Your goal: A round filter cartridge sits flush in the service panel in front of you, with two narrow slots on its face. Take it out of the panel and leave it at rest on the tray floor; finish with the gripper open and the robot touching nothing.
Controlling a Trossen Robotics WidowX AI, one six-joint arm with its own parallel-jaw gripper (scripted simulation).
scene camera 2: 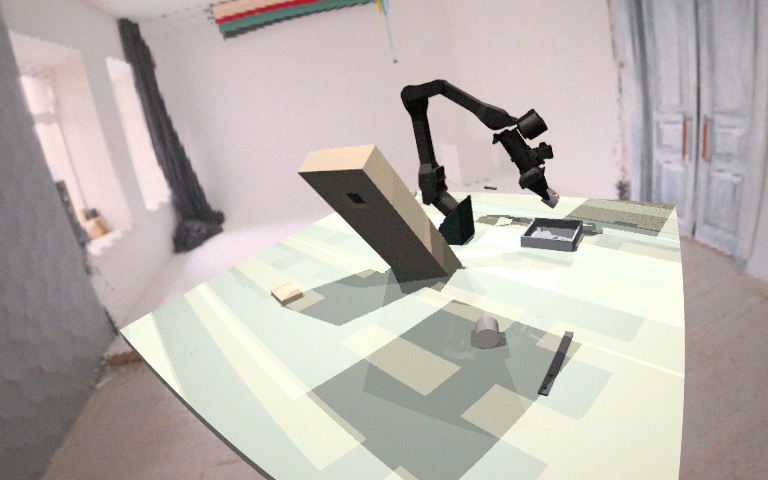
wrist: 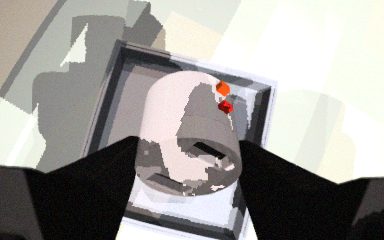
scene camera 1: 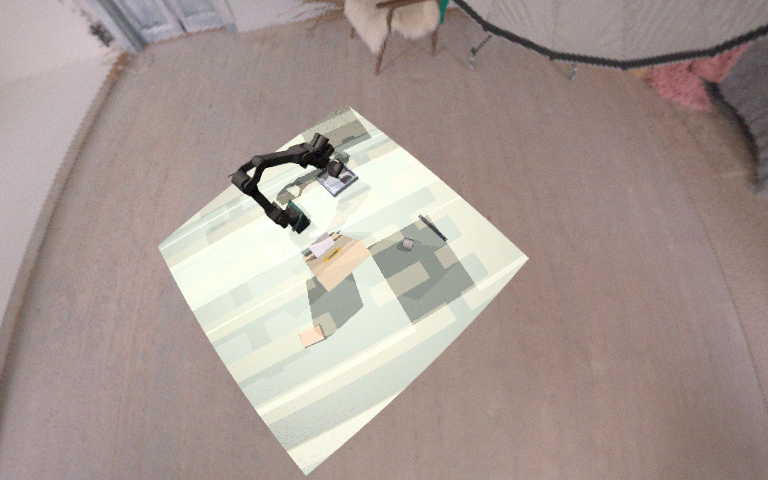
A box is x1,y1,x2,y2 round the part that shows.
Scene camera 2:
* my gripper: [510,142,552,199]
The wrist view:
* my gripper: [0,136,383,239]
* round filter cartridge: [134,71,241,196]
